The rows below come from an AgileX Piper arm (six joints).
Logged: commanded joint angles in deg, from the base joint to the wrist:
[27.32, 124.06, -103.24, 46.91, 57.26, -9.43]
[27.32, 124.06, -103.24, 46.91, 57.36, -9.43]
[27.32, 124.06, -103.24, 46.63, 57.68, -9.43]
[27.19, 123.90, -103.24, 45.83, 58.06, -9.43]
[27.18, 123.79, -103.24, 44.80, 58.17, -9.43]
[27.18, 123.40, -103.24, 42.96, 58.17, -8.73]
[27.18, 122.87, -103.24, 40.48, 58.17, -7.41]
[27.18, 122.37, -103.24, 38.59, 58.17, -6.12]
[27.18, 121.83, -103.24, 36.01, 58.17, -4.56]
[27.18, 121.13, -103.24, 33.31, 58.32, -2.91]
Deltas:
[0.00, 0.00, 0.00, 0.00, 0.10, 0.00]
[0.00, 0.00, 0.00, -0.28, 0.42, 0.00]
[-0.13, -0.16, 0.00, -1.08, 0.80, 0.00]
[-0.14, -0.27, 0.00, -2.11, 0.91, 0.00]
[-0.14, -0.66, 0.00, -3.95, 0.91, 0.70]
[-0.14, -1.19, 0.00, -6.43, 0.91, 2.02]
[-0.14, -1.69, 0.00, -8.32, 0.91, 3.31]
[-0.14, -2.23, 0.00, -10.90, 0.91, 4.87]
[-0.14, -2.93, 0.00, -13.60, 1.06, 6.52]

